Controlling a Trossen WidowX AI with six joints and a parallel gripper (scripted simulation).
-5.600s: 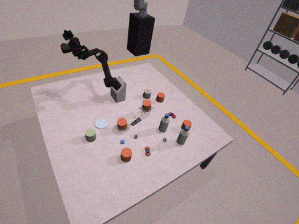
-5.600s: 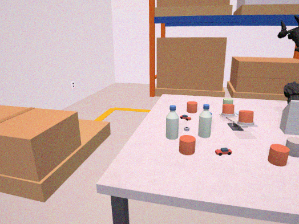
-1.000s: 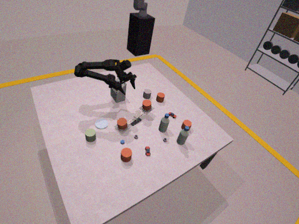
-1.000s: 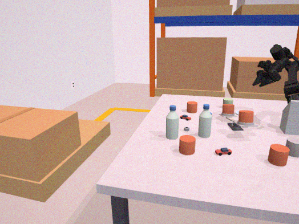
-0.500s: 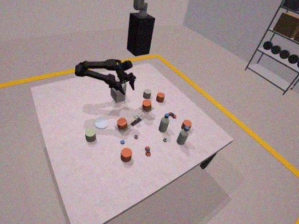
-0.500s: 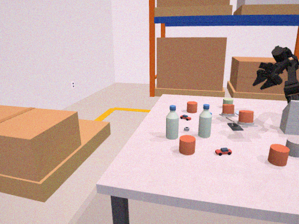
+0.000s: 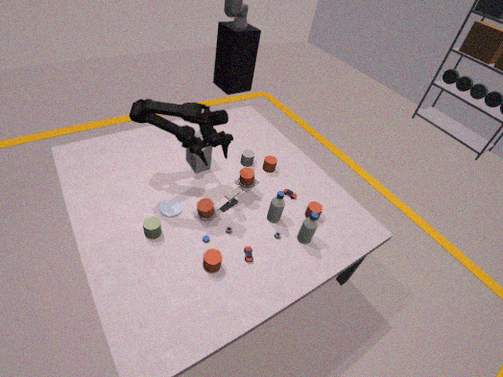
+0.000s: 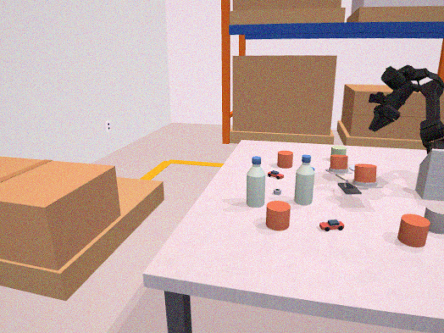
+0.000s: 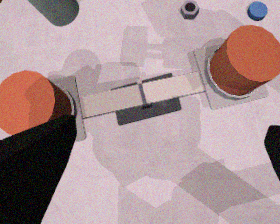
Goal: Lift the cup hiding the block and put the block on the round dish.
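Right now the grey block is 19 cm below my gripper tip, 9 cm to the right of it and 9 cm ahead of it. Round my gripper tip: small blue disc (22 cm below, 20 cm ahead, 15 cm to the right); then pale round dish (22 cm below, 21 cm to the right, 3 cm behind); then green cylinder (34 cm to the right, 19 cm below, 5 cm ahead).
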